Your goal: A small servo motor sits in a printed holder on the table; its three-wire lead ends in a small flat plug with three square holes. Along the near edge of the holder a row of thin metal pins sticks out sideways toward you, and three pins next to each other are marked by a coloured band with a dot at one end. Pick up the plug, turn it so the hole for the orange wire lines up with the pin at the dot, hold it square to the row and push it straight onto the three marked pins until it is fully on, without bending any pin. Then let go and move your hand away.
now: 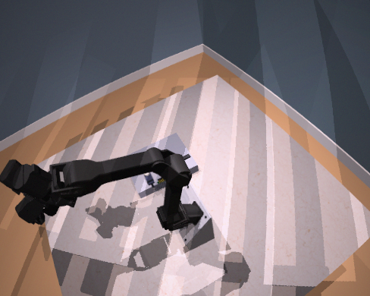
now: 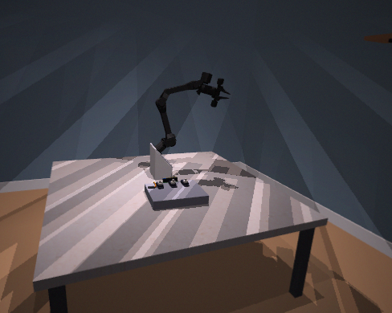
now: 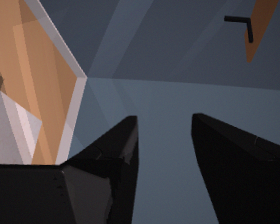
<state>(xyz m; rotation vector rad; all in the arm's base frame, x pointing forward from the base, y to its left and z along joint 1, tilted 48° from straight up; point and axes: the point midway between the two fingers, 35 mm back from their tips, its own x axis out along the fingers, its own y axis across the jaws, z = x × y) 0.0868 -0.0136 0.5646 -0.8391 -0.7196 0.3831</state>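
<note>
Right now my gripper tip is 470 mm to the left of the blue band, 470 mm above it and 130 mm short of it. Also, from my gripper tip: holder (520 mm below, 450 mm to the right, 290 mm ahead).
</note>
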